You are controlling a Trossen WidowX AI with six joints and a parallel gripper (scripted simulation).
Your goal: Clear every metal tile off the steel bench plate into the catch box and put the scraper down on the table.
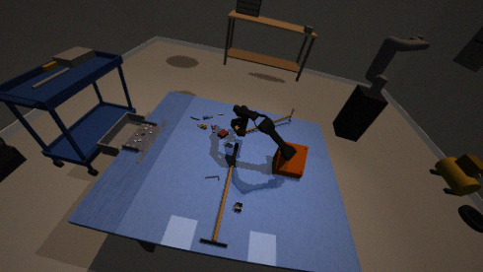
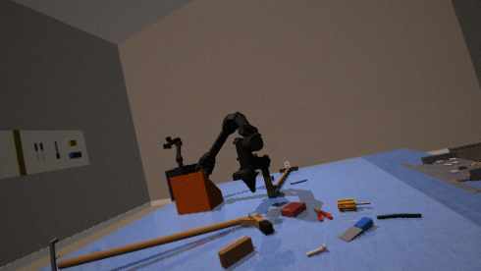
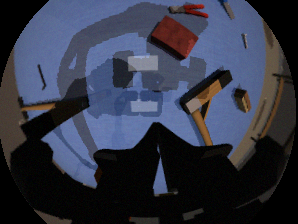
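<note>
My gripper tip is now 20 mm past the long scraper, 450 mm to the right of it and 20 mm above it. Round my gripper tip: wooden block (50 mm ahead, 290 mm to the right, 60 mm below); red block (140 mm ahead, 30 mm to the right, 70 mm below); yellow screwdriver (320 mm ahead, 40 mm to the right, 60 mm below).
</note>
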